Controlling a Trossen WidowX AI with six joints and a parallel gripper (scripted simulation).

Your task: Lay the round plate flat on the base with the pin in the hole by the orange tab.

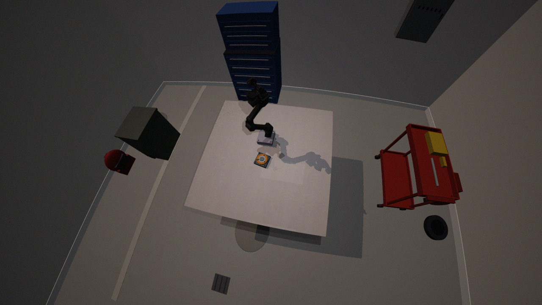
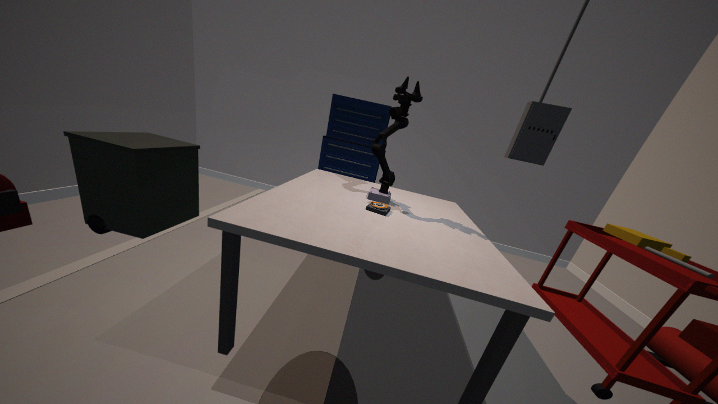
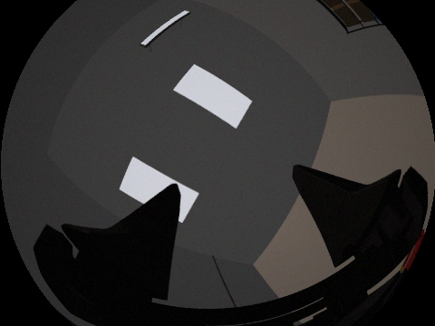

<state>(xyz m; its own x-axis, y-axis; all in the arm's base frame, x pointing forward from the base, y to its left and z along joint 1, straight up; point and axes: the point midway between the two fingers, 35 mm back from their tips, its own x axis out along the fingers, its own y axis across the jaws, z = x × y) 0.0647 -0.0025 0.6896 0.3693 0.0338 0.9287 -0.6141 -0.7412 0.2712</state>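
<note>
My gripper tip is 740 mm above the round plate, 200 mm short of it and 30 mm to the left of it.
</note>
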